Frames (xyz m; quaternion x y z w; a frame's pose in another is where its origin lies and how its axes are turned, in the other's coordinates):
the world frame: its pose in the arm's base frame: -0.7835 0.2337 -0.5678 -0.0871 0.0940 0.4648 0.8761
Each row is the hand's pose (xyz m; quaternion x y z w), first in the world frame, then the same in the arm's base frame.
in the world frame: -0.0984 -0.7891 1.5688 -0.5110 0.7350 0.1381 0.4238
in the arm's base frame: -0.0507 0.0955 1.0251 -0.8132 0.4583 0.3020 0.1935
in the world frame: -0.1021 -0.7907 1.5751 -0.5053 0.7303 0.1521 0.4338
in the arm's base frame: -0.0509 0.0932 1.0322 -0.8056 0.4590 0.3188 0.1967
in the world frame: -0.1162 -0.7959 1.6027 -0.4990 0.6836 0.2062 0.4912
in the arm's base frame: -0.0520 0.0857 1.0627 -0.7783 0.4311 0.3963 0.2268
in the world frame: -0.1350 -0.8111 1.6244 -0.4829 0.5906 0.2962 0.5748
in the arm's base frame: -0.0479 0.0675 1.0893 -0.7198 0.3728 0.5206 0.2683
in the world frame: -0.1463 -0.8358 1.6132 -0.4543 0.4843 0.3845 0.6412
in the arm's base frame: -0.0345 0.0421 1.0829 -0.6428 0.3069 0.6354 0.2980
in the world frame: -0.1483 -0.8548 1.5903 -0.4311 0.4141 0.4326 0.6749
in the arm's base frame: -0.0218 0.0245 1.0625 -0.5883 0.2635 0.6972 0.3137
